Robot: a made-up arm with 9 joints. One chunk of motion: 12 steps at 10 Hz.
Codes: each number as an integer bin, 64 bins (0 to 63) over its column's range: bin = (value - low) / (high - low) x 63, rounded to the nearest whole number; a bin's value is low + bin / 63 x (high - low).
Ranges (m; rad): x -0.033..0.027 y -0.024..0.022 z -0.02..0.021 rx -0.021..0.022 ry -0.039..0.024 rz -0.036..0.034
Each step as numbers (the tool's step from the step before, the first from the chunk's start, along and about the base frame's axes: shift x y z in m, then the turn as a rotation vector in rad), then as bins.
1 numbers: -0.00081 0.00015 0.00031 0.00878 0.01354 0.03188
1 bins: 34 33 31 44 53 61
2 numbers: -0.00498 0.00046 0.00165 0.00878 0.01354 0.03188
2 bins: 29 33 33 44 53 61
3 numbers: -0.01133 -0.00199 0.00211 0.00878 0.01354 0.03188
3 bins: 23 30 34 44 53 61
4 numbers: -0.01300 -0.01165 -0.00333 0.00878 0.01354 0.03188
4 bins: 21 17 26 44 53 61
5 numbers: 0.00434 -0.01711 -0.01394 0.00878 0.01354 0.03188
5 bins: 39 9 9 44 53 61
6 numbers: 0.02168 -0.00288 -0.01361 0.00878 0.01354 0.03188
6 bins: 57 29 10 44 53 61
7 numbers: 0.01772 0.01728 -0.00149 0.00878 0.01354 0.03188
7 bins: 53 57 28 44 53 61
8 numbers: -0.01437 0.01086 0.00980 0.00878 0.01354 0.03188
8 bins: 20 48 46 44 53 61
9 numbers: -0.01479 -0.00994 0.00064 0.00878 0.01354 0.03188
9 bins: 19 19 32 44 53 61
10 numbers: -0.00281 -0.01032 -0.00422 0.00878 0.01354 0.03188
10 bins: 32 19 24 44 53 61
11 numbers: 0.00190 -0.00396 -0.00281 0.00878 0.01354 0.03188
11 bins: 37 27 26 44 53 61
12 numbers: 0.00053 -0.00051 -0.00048 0.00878 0.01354 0.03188
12 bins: 35 32 30 44 53 61
